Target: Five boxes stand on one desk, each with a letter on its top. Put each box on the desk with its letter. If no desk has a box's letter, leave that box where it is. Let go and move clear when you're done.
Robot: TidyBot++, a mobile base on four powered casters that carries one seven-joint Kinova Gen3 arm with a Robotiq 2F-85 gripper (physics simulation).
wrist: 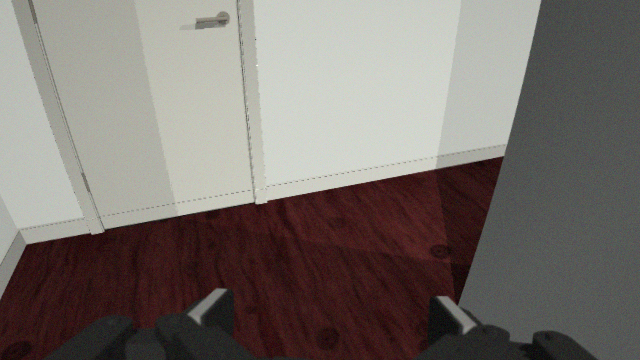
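Note:
My gripper point(330, 315) is open and empty at the bottom of the wrist view, its two fingers wide apart above the dark red wood floor. No box, letter or desk shows in this view.
A pale door point(200, 100) with a lever handle point(213, 20) stands in the white wall point(350, 90) ahead, at the left. A grey panel or wall point(575, 175) rises close on the right side. The dark red floor point(325, 270) runs up to the wall's skirting.

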